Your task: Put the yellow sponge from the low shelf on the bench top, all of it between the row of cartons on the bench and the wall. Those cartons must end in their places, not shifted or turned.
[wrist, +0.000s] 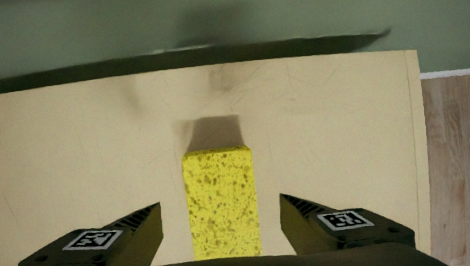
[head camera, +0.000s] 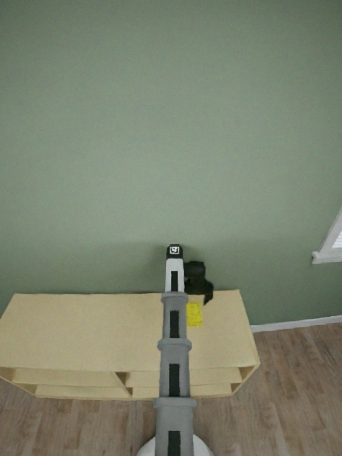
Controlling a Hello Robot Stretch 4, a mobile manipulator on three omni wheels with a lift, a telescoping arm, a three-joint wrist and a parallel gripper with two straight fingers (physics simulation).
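Places are measured from the robot's base along level axes (x ahead, y left, z up), in centimetres.
Where they show: gripper, fingertip midpoint: (wrist: 221,216) (head camera: 194,303).
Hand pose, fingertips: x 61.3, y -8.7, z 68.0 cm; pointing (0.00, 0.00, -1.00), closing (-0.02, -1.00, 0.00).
After its pixels a point has its place.
The yellow sponge (head camera: 194,314) @(x 58.7, y -8.8, z 62.8 cm) (wrist: 222,202) @(x 60.6, y -8.8, z 62.7 cm) lies flat on the pale wooden top of the low shelf (head camera: 65,330) @(x 51.5, y 50.8, z 58.2 cm) (wrist: 340,130) @(x 65.9, y -22.5, z 58.3 cm), near its right end. In the wrist view its far end faces the wall, and its near end is hidden by the gripper body. My gripper (head camera: 207,300) (wrist: 221,216) @(x 61.3, y -8.7, z 68.0 cm) is open. In the wrist view one finger is to the left of the sponge and one to the right, with a gap on each side; the fingers hold nothing. How high the tips are above the shelf top is hard to tell. The bench and the cartons do not show in either view.
The green wall (head camera: 100,150) @(x 75.3, y 23.1, z 131.3 cm) (wrist: 125,30) @(x 76.7, y -1.2, z 62.1 cm) rises behind the shelf, with a dark narrow gap between them in the wrist view. My extended arm (head camera: 174,325) @(x 34.8, y 0.0, z 101.5 cm) crosses above the shelf top. A window (head camera: 327,255) @(x 77.5, y -74.5, z 80.4 cm) is at the right. Wooden floor (head camera: 300,380) @(x 44.6, y -81.1, z -2.8 cm) (wrist: 450,150) @(x 50.4, y -104.6, z -2.8 cm) lies beyond the shelf's right end.
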